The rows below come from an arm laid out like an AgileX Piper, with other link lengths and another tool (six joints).
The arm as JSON. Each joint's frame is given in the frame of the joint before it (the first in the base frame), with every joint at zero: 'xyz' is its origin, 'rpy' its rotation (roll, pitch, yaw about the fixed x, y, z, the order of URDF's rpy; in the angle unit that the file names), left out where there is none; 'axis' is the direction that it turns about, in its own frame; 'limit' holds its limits. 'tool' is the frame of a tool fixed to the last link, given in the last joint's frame.
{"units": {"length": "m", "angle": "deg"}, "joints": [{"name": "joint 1", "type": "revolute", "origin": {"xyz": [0.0, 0.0, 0.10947]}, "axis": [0.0, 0.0, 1.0], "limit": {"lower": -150.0, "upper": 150.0}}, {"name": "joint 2", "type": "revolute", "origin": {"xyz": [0.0, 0.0, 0.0], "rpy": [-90.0, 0.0, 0.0]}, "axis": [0.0, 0.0, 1.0], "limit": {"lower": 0.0, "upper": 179.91}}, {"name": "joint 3", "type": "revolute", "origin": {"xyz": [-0.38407, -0.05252, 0.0]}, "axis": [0.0, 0.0, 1.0], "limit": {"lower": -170.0, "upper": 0.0}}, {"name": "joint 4", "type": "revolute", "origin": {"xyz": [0.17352, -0.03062, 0.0], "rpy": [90.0, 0.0, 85.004]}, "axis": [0.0, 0.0, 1.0], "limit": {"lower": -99.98, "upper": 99.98}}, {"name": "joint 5", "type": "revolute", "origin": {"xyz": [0.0, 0.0, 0.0], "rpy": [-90.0, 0.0, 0.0]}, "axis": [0.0, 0.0, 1.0], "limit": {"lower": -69.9, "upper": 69.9}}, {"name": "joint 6", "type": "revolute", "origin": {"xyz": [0.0, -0.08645, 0.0], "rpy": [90.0, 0.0, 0.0]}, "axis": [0.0, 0.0, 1.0], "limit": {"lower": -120.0, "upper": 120.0}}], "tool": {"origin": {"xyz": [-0.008, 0.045, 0.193], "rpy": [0.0, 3.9, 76.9]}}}
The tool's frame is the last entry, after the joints.
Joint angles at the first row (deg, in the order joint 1, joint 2, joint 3, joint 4, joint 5, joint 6):
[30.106, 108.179, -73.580, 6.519, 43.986, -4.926]
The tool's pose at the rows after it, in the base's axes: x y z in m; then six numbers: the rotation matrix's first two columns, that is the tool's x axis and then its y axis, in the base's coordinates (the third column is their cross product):
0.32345, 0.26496, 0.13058, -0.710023, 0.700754, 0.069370, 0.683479, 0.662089, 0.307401
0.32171, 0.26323, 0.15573, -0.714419, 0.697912, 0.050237, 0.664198, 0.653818, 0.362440
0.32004, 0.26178, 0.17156, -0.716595, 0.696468, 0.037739, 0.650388, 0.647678, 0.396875
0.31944, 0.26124, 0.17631, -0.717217, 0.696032, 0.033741, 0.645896, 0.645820, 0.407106
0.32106, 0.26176, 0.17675, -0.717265, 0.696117, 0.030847, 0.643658, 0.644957, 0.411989
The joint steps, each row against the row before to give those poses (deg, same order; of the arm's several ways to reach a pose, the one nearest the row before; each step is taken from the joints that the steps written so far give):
[-0.001, -1.266, 0.395, 0.000, 0.128, -0.001]
[0.001, -3.538, -0.001, -0.198, 0.042, 0.000]
[0.000, -2.235, 0.000, -0.130, 0.000, 0.002]
[0.001, -0.676, 0.001, -0.052, 0.000, 0.000]
[-0.001, 0.033, 0.001, -0.067, -0.374, -0.001]

